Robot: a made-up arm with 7 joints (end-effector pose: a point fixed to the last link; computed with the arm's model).
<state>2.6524 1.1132 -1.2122 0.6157 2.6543 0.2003 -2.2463</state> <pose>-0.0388 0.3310 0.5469 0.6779 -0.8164 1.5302</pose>
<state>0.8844 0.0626 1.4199 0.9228 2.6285 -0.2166 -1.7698</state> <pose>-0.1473 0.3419 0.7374 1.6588 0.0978 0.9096</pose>
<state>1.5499 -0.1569 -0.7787 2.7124 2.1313 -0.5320 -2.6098</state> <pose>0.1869 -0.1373 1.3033 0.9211 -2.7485 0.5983</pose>
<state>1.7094 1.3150 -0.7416 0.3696 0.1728 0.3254 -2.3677</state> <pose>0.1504 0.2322 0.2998 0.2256 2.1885 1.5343</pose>
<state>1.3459 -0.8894 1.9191 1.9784 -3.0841 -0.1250 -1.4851</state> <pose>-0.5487 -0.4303 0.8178 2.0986 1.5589 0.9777</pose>
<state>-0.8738 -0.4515 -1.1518 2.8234 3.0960 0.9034 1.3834</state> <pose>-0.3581 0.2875 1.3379 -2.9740 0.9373 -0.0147</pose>
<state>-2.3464 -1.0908 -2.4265 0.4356 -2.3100 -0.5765 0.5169</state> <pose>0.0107 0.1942 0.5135 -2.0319 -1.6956 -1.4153</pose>
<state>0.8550 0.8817 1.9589 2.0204 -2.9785 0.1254 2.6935</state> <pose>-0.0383 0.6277 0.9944 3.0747 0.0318 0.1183</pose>
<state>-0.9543 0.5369 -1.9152 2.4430 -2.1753 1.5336 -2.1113</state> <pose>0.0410 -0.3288 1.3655 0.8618 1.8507 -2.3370</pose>
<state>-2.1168 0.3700 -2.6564 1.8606 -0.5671 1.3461 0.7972</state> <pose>-0.0764 0.1829 1.1804 1.3561 -1.2330 0.6543</pose>
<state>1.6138 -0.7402 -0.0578 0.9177 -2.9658 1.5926 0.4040</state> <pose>0.0654 0.0474 1.1168 -1.1147 -2.4461 1.2381</pose>
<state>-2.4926 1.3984 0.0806 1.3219 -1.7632 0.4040 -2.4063</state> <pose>-0.3973 -0.3708 0.1009 1.2661 0.1919 1.3608</pose>
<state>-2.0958 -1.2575 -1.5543 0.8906 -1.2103 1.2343 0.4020</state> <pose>-0.1985 0.3850 0.4901 0.9395 1.0135 2.3258</pose>
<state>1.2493 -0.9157 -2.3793 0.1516 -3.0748 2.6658 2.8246</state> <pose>-0.0318 -0.4174 0.4741 -1.1736 -2.3023 -0.2675</pose>
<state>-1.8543 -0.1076 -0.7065 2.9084 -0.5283 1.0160 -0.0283</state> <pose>-0.1196 0.0262 1.4194 -2.3729 -0.7569 -0.8119</pose>
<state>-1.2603 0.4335 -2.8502 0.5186 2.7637 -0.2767 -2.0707</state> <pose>-0.0017 0.1024 0.7208 1.6287 -0.1654 1.1213</pose>
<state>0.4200 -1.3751 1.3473 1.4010 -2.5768 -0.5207 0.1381</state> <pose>-0.5113 0.1887 0.6484 1.5919 -0.0660 -1.6192</pose>
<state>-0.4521 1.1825 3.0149 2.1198 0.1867 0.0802 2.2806</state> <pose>0.6220 -0.2774 1.0932 -1.2485 -2.4455 1.4340</pose>
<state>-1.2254 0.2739 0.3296 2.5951 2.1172 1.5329 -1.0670</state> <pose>0.1902 -0.2951 1.3612 1.6288 -2.0485 1.4003</pose>
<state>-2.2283 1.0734 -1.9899 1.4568 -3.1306 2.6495 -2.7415</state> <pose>-0.5515 -0.3086 0.9910 -0.7503 -0.3386 0.5087</pose>
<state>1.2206 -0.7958 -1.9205 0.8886 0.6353 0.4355 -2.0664</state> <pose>0.2366 -0.4666 0.5924 1.1084 -1.2214 0.6652</pose>
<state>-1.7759 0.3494 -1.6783 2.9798 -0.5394 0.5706 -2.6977</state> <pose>-0.1207 -0.3619 1.3947 0.6207 1.9682 -1.0404</pose>
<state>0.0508 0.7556 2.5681 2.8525 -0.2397 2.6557 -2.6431</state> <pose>0.3628 0.1530 1.1021 -0.2072 -0.0869 -1.4199</pose>
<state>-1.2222 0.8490 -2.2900 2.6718 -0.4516 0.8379 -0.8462</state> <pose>0.0652 -0.6205 1.2068 -1.2342 1.3399 -0.8774</pose>
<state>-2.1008 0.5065 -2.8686 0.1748 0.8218 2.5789 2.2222</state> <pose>-0.1949 -0.0407 0.7454 -1.4280 -0.1784 -0.3784</pose>
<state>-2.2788 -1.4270 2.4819 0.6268 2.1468 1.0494 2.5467</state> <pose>0.3445 0.0150 0.2217 1.0996 0.3405 1.6626</pose>
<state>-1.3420 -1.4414 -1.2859 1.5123 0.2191 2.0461 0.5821</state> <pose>-0.4063 0.2979 0.6906 -0.7548 2.2119 1.5579</pose>
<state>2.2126 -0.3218 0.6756 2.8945 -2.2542 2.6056 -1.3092</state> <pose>0.1999 -0.0547 1.2514 0.8521 -0.4525 1.8459</pose>
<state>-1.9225 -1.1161 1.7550 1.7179 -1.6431 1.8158 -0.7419</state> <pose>0.5241 0.3137 0.8700 -1.7577 0.6318 0.0782</pose>
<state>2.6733 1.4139 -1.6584 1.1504 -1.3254 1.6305 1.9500</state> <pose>-0.1612 0.4475 0.7159 0.4140 2.9811 -0.7078</pose>
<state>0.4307 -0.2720 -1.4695 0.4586 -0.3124 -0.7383 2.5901</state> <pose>0.1400 -0.2915 0.8316 -0.6208 1.2252 1.7965</pose>
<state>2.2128 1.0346 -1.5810 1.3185 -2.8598 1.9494 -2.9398</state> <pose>0.0051 0.6358 0.9103 -1.0904 1.4314 -1.3009</pose>
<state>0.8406 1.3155 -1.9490 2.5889 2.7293 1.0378 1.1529</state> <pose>0.6419 0.6122 0.8100 1.7938 -0.6018 -1.3639</pose>
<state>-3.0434 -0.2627 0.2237 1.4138 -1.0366 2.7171 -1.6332</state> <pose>-0.2100 0.0538 0.9990 1.4875 -0.6110 -2.3239</pose>
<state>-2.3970 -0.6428 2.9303 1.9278 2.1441 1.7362 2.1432</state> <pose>0.5102 0.4680 0.9658 0.0202 1.3772 -1.7462</pose>
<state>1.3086 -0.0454 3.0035 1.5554 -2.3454 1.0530 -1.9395</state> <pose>-0.3078 -0.4171 1.0660 0.8314 1.9150 -0.3690</pose>
